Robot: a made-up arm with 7 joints. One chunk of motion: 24 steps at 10 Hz.
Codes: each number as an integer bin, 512 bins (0 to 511) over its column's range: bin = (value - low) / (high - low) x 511, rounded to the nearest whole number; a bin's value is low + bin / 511 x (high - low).
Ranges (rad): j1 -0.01..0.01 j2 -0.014..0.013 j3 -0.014..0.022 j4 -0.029..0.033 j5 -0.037..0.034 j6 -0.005..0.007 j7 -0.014..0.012
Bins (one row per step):
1: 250 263 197 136 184 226 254
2: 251 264 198 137 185 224 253
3: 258 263 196 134 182 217 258
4: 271 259 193 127 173 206 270
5: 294 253 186 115 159 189 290
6: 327 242 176 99 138 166 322
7: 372 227 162 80 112 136 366
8: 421 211 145 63 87 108 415
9: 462 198 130 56 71 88 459
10: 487 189 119 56 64 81 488
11: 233 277 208 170 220 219 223
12: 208 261 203 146 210 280 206
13: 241 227 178 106 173 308 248
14: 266 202 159 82 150 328 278
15: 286 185 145 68 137 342 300
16: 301 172 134 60 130 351 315
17: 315 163 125 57 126 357 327
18: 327 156 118 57 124 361 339
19: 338 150 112 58 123 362 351
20: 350 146 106 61 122 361 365
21: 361 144 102 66 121 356 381
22: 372 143 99 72 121 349 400
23: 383 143 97 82 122 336 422
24: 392 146 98 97 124 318 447
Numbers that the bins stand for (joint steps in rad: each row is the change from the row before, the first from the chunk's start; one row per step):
1: -0.00022 -0.00010 -0.00012 -0.01250 -0.01143 0.00031 -0.00108
2: -0.00018 -0.00005 -0.00005 -0.01238 -0.01130 0.00026 -0.00113
3: 0.00010 -0.00010 -0.00019 -0.01274 -0.01171 0.00010 -0.00087
4: 0.00061 -0.00032 -0.00040 -0.01359 -0.01296 -0.00016 -0.00026
5: 0.00151 -0.00063 -0.00090 -0.01505 -0.01491 -0.00056 0.00076
6: 0.00280 -0.00121 -0.00160 -0.01699 -0.01783 -0.00110 0.00238
7: 0.00456 -0.00201 -0.00259 -0.01929 -0.02144 -0.00181 0.00462
8: 0.00648 -0.00285 -0.00378 -0.02136 -0.02491 -0.00246 0.00712
9: 0.00808 -0.00354 -0.00484 -0.02221 -0.02714 -0.00293 0.00935
10: 0.00906 -0.00401 -0.00562 -0.02221 -0.02811 -0.00310 0.01083
11: -0.00088 0.00064 0.00065 -0.00837 -0.00643 0.00014 -0.00265
12: -0.00186 -0.00021 0.00030 -0.01129 -0.00782 0.00158 -0.00352
13: -0.00057 -0.00201 -0.00146 -0.01614 -0.01296 0.00223 -0.00138
14: 0.00041 -0.00333 -0.00280 -0.01905 -0.01616 0.00270 0.00014
15: 0.00119 -0.00423 -0.00378 -0.02075 -0.01796 0.00303 0.00126
16: 0.00178 -0.00491 -0.00456 -0.02172 -0.01894 0.00324 0.00203
17: 0.00233 -0.00539 -0.00519 -0.02208 -0.01949 0.00338 0.00264
18: 0.00280 -0.00576 -0.00569 -0.02208 -0.01977 0.00348 0.00325
19: 0.00323 -0.00607 -0.00611 -0.02196 -0.01991 0.00350 0.00386
20: 0.00370 -0.00629 -0.00653 -0.02160 -0.02005 0.00348 0.00457
21: 0.00413 -0.00639 -0.00681 -0.02099 -0.02019 0.00336 0.00539
22: 0.00456 -0.00644 -0.00703 -0.02026 -0.02019 0.00320 0.00635
23: 0.00499 -0.00644 -0.00717 -0.01905 -0.02005 0.00289 0.00747
24: 0.00534 -0.00629 -0.00710 -0.01723 -0.01977 0.00247 0.00874

